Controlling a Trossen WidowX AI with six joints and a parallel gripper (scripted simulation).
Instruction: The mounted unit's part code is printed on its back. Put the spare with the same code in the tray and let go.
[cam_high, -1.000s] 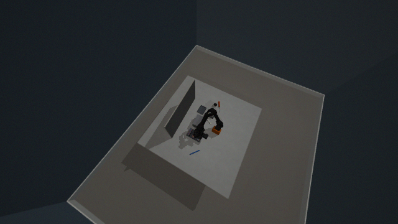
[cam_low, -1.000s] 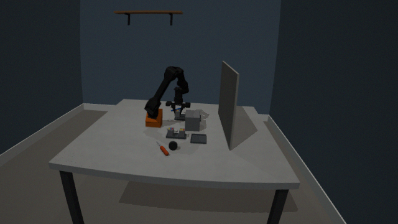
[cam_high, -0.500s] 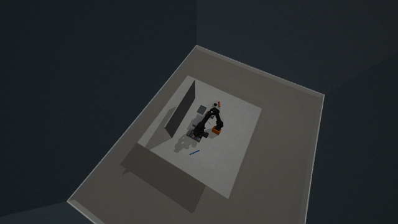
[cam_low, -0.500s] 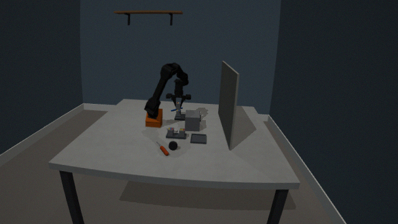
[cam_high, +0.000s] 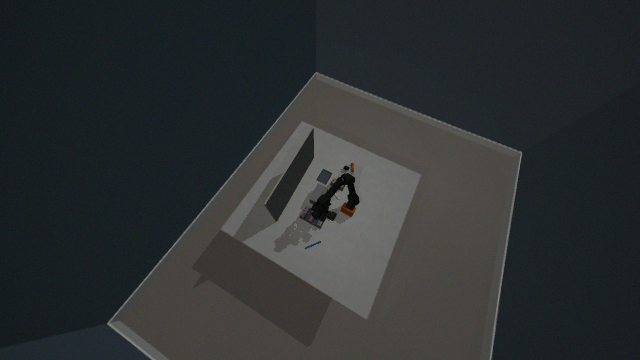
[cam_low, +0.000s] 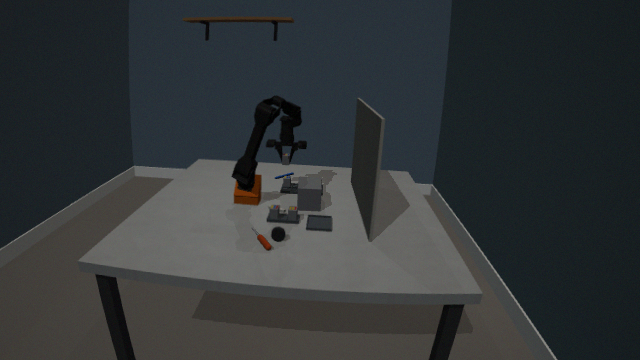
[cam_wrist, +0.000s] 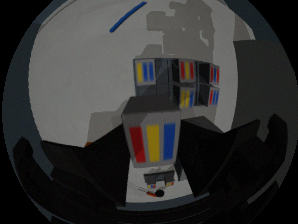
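Now: the dark tray 22 cm ahead of my gripper tip, 33 cm to the right of it and 14 cm below it. Round my gripper tip: blue pen 6 cm behind, 22 cm to the left, 14 cm below; spare 5 cm to the left, 10 cm below; grey mounted unit 14 cm ahead, 13 cm to the right, 9 cm below.
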